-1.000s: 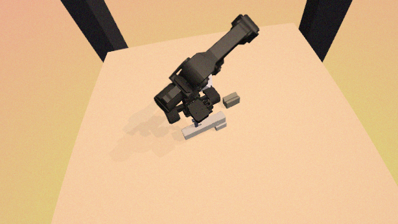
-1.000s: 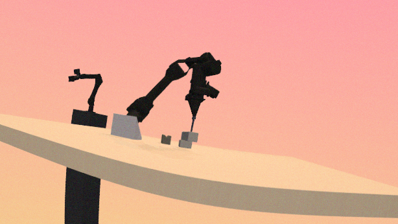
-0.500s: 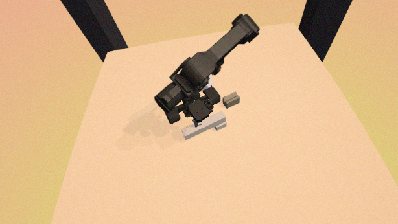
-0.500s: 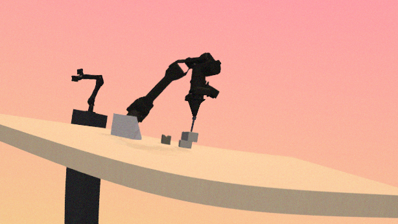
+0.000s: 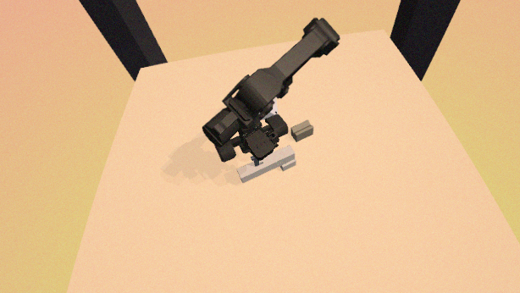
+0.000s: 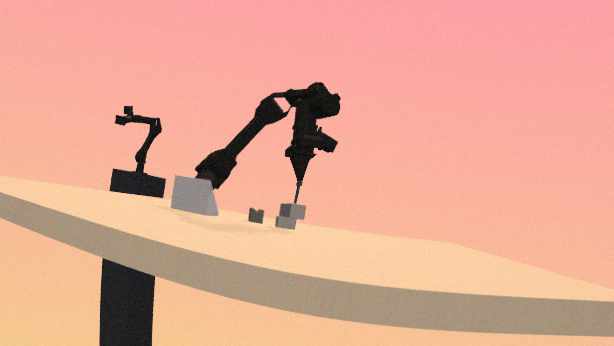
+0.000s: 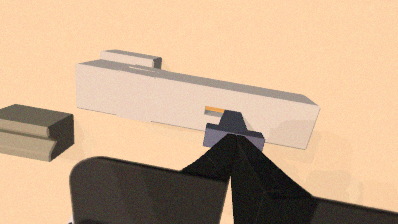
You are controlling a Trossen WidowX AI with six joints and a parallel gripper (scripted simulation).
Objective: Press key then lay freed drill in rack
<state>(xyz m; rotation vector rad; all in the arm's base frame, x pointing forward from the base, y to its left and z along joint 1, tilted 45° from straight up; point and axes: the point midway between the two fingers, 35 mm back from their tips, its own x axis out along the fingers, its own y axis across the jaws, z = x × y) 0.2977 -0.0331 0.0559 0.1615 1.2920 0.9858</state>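
Right now my gripper tip is 30 mm past the pale cylindrical drill, 40 mm to the right of it and 80 mm above it. The rest, counted from my gripper tip: blue key: 30 mm below; then grey housing block: 20 mm behind, 30 mm to the left, 80 mm below; then notched rack: 170 mm behind, 130 mm to the left, 110 mm below.
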